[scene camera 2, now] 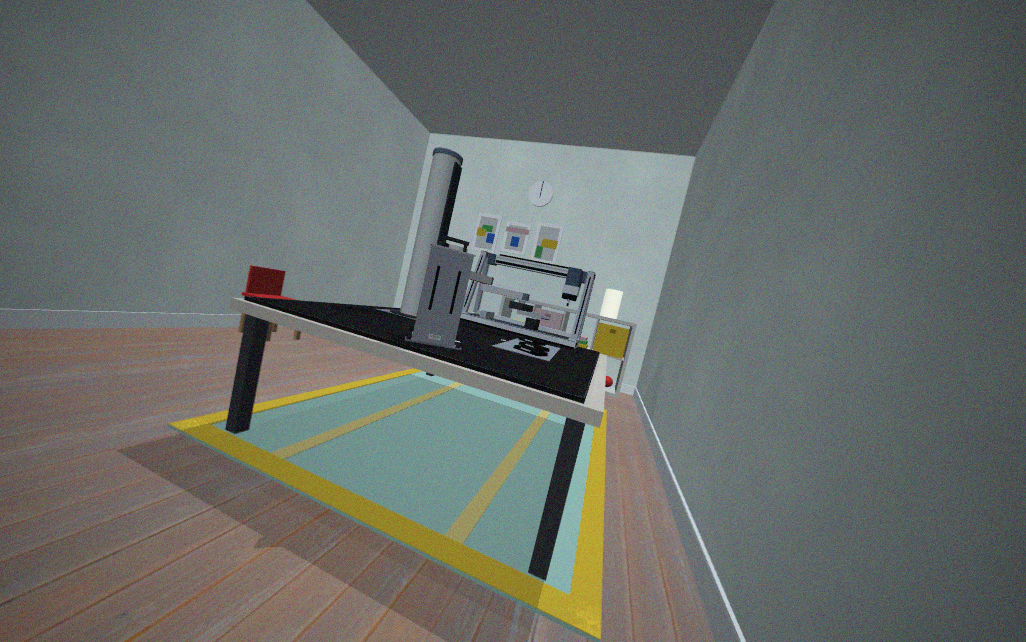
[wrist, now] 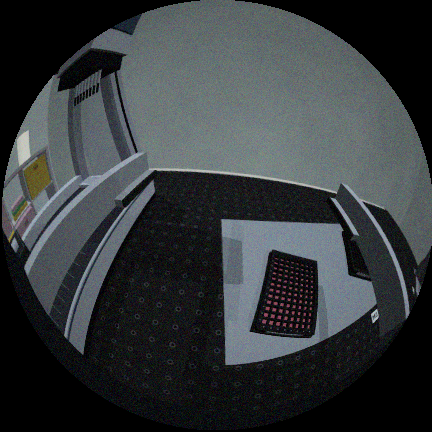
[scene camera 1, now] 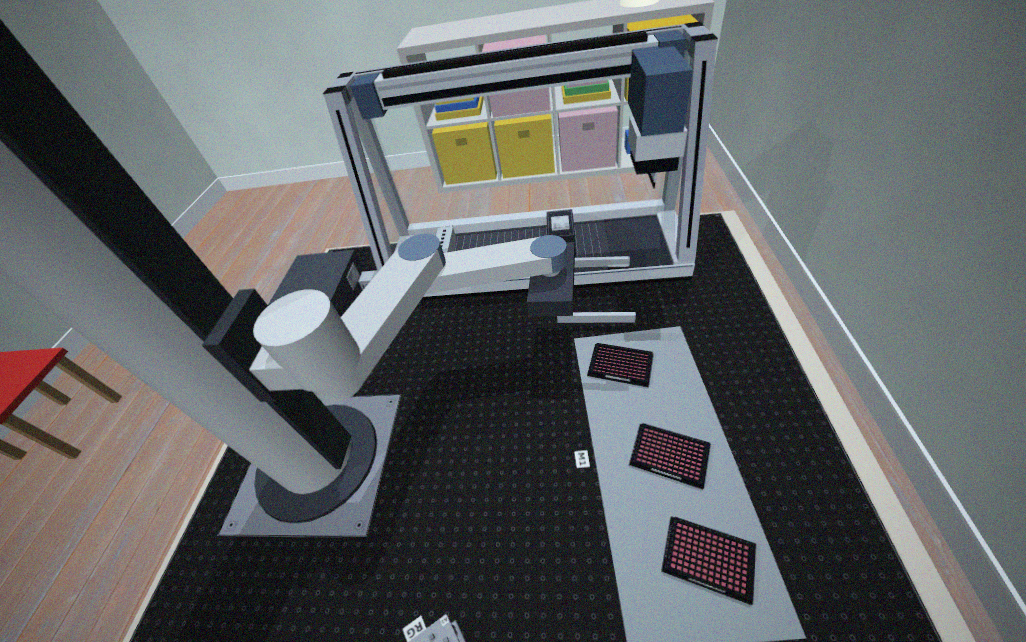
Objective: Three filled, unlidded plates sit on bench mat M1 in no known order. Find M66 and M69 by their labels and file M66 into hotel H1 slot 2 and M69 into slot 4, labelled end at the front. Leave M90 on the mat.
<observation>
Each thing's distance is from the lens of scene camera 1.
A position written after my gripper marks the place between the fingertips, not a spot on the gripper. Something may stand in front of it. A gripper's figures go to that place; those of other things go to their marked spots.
my gripper (scene camera 1: 632,287): 0.91 m
plate M90 (scene camera 1: 682,458): 0.85 m
plate M66 (scene camera 1: 720,562): 0.80 m
plate M69 (scene camera 1: 627,365): 0.94 m
The marked spots on the plate M66 and the plate M69 are 0.39 m apart.
</observation>
